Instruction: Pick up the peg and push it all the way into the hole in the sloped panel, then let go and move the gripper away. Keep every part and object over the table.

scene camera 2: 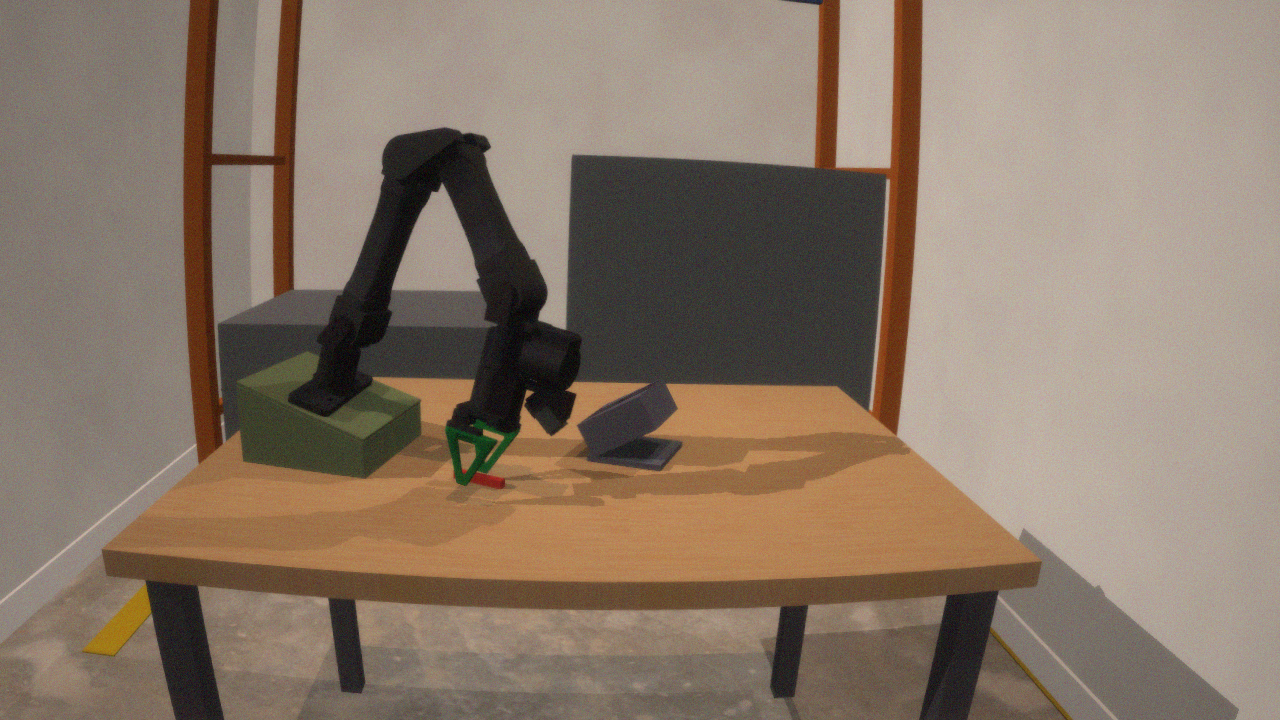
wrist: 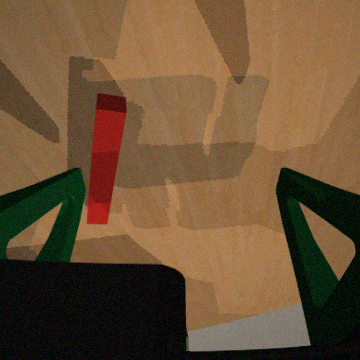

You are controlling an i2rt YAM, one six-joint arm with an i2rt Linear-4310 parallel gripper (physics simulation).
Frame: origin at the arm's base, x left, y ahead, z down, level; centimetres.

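Seen in the pictures: gripper, between the fingertips: (scene camera 2: pixel 472 478) (wrist: pixel 180 178); arm's base, origin of its link: (scene camera 2: pixel 331 391).
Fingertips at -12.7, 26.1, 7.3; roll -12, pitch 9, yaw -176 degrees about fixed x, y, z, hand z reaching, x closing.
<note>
Offsets run from my fingertips to a thing's middle, as dx, dy, dz. "*": to the spot under its first point. Level surfaces: height alone.
The red peg @[+3.8, +0.0, +1.4] (scene camera 2: pixel 488 481) (wrist: pixel 104 160) lies flat on the table. My gripper (scene camera 2: pixel 474 476) (wrist: pixel 180 178) is open, its green fingers wide apart and low over the table. In the wrist view the peg shows between the fingertips, close beside the left finger and well away from the right one; nothing is held. In the scene view one finger covers an end of the peg. The grey-purple sloped panel @[+21.5, +20.1, -3.4] (scene camera 2: pixel 628 420) rises from its flat base @[* +15.7, +20.9, +1.1] (scene camera 2: pixel 633 459) to the right of the gripper, apart from it. I cannot make out its hole.
The arm stands on a green block (scene camera 2: pixel 299 438) at the left of the wooden table @[dz +2.0] (scene camera 2: pixel 626 537). A dark grey board (scene camera 2: pixel 725 277) and a grey box (scene camera 2: pixel 402 308) stand behind the table, with orange posts (scene camera 2: pixel 899 268) near them. The arm's shadows fall across the tabletop.
</note>
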